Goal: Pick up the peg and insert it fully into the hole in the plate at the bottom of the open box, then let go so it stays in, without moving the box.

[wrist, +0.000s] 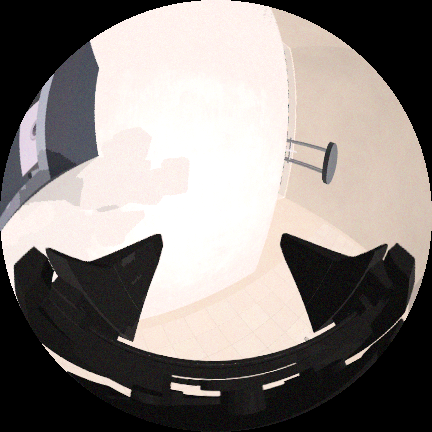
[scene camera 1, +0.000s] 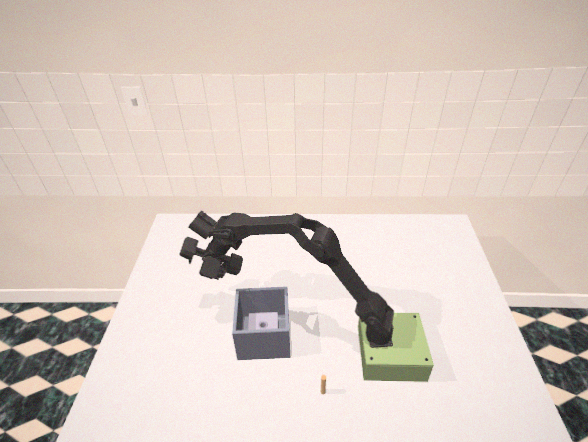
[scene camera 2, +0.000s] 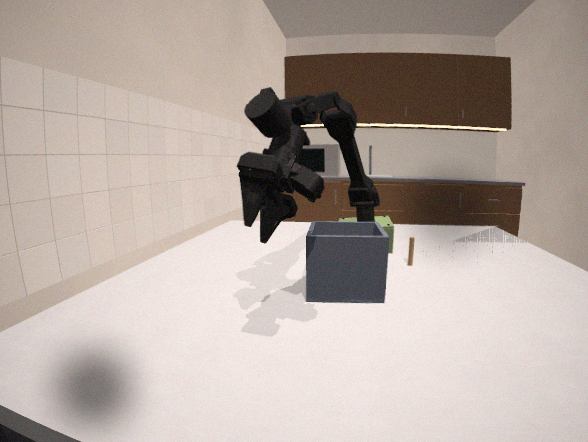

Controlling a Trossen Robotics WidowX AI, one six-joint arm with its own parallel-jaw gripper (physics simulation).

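Frame: origin at the arm's base, x right, y back, z down, level; metres.
Where they show: gripper, fingertip midpoint: [wrist: 223, 240] [scene camera 2: 255, 235]; arm's base at its link origin: [scene camera 1: 379, 337].
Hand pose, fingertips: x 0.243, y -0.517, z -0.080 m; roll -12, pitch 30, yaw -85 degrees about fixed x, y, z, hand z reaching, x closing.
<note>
Each offset is from my fingertips to the top centre of the thing. "pt": to the spot under its first point. Level surfaces: height alone.
A small orange-brown peg @(dy +0.343, dx -0.350, dz +0.082 m) [scene camera 1: 323, 384] [scene camera 2: 411, 251] stands upright on the table, between the box and the arm's base and nearer the front in scene camera 1. It does not show in the wrist view. The blue-grey open box @(dy +0.179, dx -0.156, dz +0.024 m) [scene camera 1: 262, 345] [scene camera 2: 346, 270] [wrist: 75, 95] stands left of the peg in scene camera 1. A pale plate @(dy +0.179, dx -0.156, dz +0.101 m) [scene camera 1: 271, 318] [wrist: 27, 147] with a dark round hole @(pt dy +0.180, dx -0.147, dz +0.115 m) [scene camera 1: 263, 324] [wrist: 34, 131] lies at its bottom. My gripper [scene camera 1: 211, 257] [scene camera 2: 256, 233] [wrist: 223, 240] is open and empty, tilted, in the air beyond the box's back left, away from the peg.
The green base block [scene camera 1: 407, 345] [scene camera 2: 385, 223] carries the arm, right of the box in scene camera 1. The arm arches behind and above the box. A tiled wall [scene camera 1: 310, 135] [scene camera 2: 65, 160] rises beyond the white table @(dz +0.162 m) [scene camera 1: 450, 280]. A round stool-like thing [wrist: 330, 162] shows past the table edge.
</note>
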